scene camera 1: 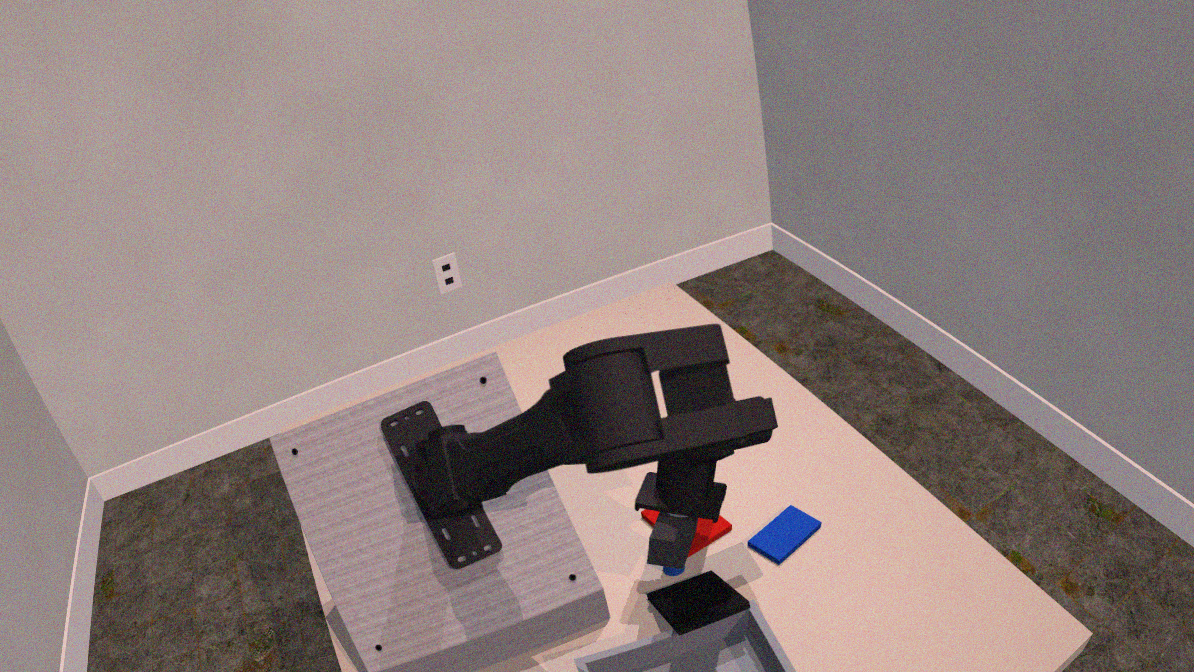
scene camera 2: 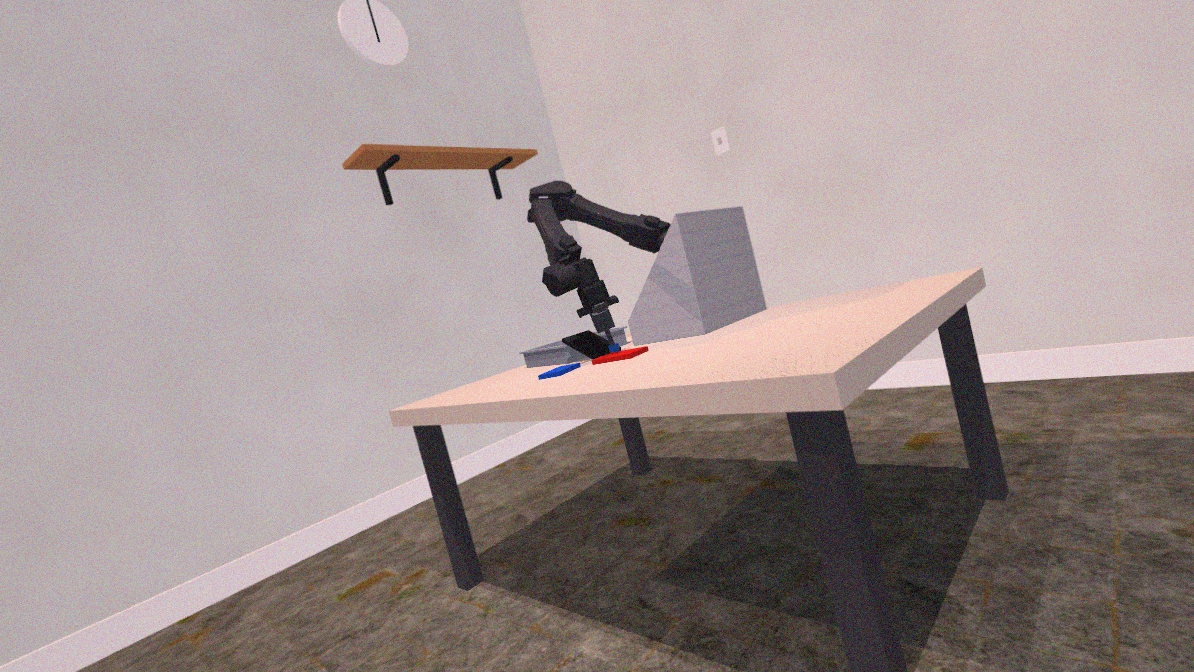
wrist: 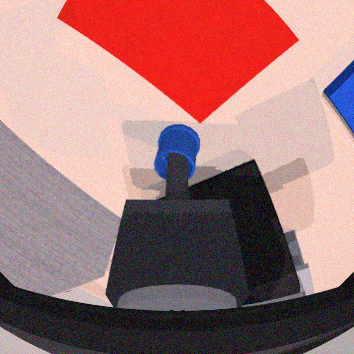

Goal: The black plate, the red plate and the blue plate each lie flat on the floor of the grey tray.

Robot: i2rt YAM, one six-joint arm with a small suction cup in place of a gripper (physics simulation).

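Pixels of known places: hand at its tool point: (scene camera 1: 672,573) (wrist: 176,137); arm's base at its link origin: (scene camera 1: 439,486) (scene camera 2: 684,254).
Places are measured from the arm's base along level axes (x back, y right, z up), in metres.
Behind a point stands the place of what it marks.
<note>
The black plate (scene camera 1: 700,602) @(z -0.153, x -0.213, y 0.217 m) (scene camera 2: 584,343) @(z -0.158, x -0.231, y 0.211 m) (wrist: 265,235) @(z -0.165, x -0.249, y 0.200 m) is tilted at the near-arm end of the grey tray (scene camera 1: 778,641) @(z -0.150, x -0.250, y 0.333 m) (scene camera 2: 547,357) @(z -0.177, x -0.236, y 0.358 m), its upper part on the tray's end wall and its lower edge outside, toward the red plate. The red plate (scene camera 1: 711,529) @(z -0.190, x -0.311, y 0.088 m) (scene camera 2: 622,356) @(z -0.193, x -0.330, y 0.010 m) (wrist: 185,50) @(z -0.189, x -0.286, y 0.067 m) lies flat on the table, partly hidden by the arm in scene camera 1. The blue plate (scene camera 1: 785,534) @(z -0.190, x -0.384, y 0.163 m) (scene camera 2: 558,371) @(z -0.190, x -0.422, y 0.124 m) (wrist: 345,100) @(z -0.190, x -0.347, y 0.148 m) lies flat on the table beside it. My blue suction cup (scene camera 1: 673,570) (scene camera 2: 614,348) (wrist: 178,142) is open, low between the red and black plates, holding nothing.
A grey wedge-shaped block (scene camera 1: 334,517) @(z 0.006, x 0.142, y -0.012 m) (scene camera 2: 722,267) @(z -0.058, x 0.010, y -0.093 m) (wrist: 50,225) @(z -0.149, x -0.127, y 0.077 m) carries the arm's base plate (scene camera 1: 441,484) and stands beside the plates on the table (scene camera 1: 902,567) @(z -0.201, x -0.475, y 0.322 m) (scene camera 2: 710,375) @(z -0.200, x -0.589, y -0.361 m). A wooden shelf (scene camera 2: 442,156) is on the wall behind.
</note>
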